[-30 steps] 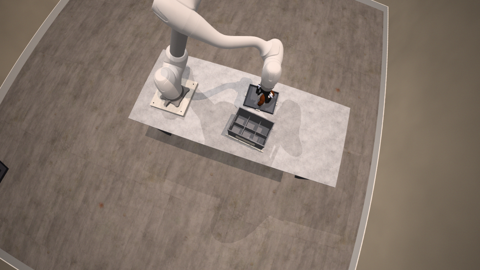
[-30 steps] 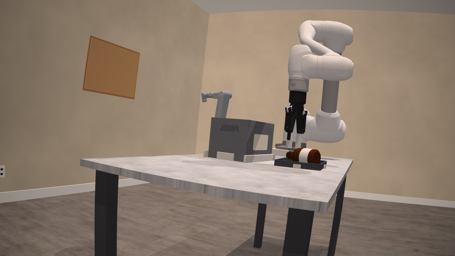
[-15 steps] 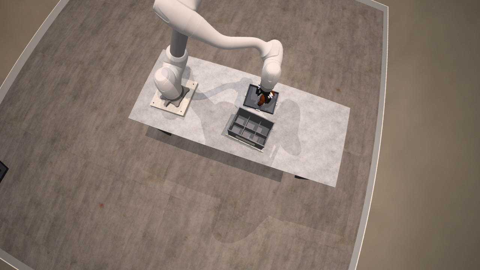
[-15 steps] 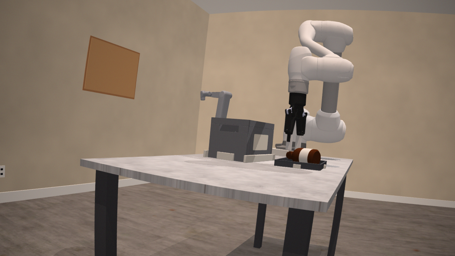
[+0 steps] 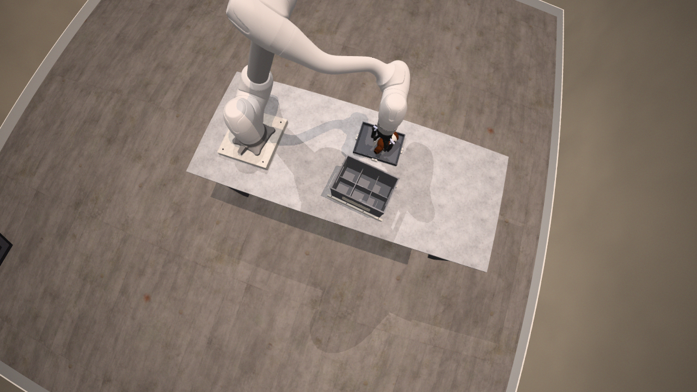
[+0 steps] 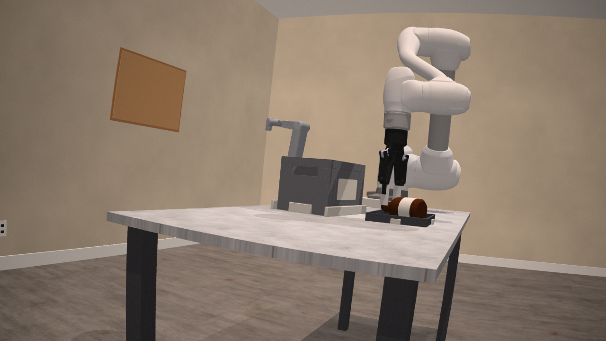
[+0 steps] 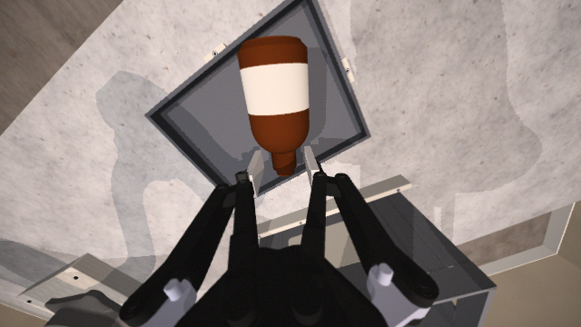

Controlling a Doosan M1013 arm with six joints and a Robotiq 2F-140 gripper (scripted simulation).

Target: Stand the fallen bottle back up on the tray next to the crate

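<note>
The brown bottle is 10 mm ahead of my hand, 50 mm to the left of it and 40 mm below it. Also, from my hand: grey crate: 30 mm ahead, 240 mm to the right, 10 mm above; dark tray: 10 mm behind, 40 mm to the left, 70 mm below.
</note>
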